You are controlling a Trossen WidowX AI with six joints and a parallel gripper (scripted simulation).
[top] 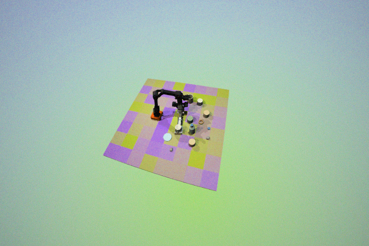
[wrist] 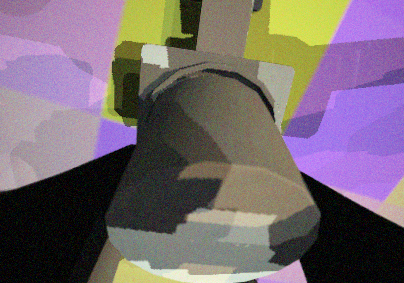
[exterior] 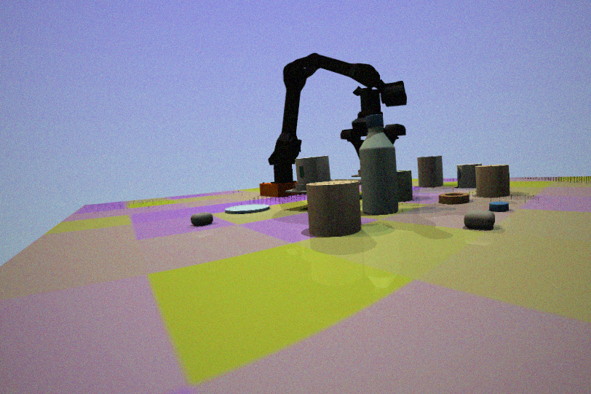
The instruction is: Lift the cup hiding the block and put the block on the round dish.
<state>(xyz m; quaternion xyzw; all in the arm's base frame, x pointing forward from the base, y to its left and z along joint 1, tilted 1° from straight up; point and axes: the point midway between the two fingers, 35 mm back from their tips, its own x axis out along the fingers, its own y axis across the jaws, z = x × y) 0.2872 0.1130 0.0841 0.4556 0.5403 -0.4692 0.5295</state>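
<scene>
My gripper tip is 20 mm short of the balance, 130 mm to the left of it and 50 mm above it. Round my gripper tip: pale blue round dish (80 mm behind, 370 mm to the right, 80 mm below); then block (20 mm below); then grey bottle (190 mm ahead, 250 mm to the right, 30 mm above).
</scene>
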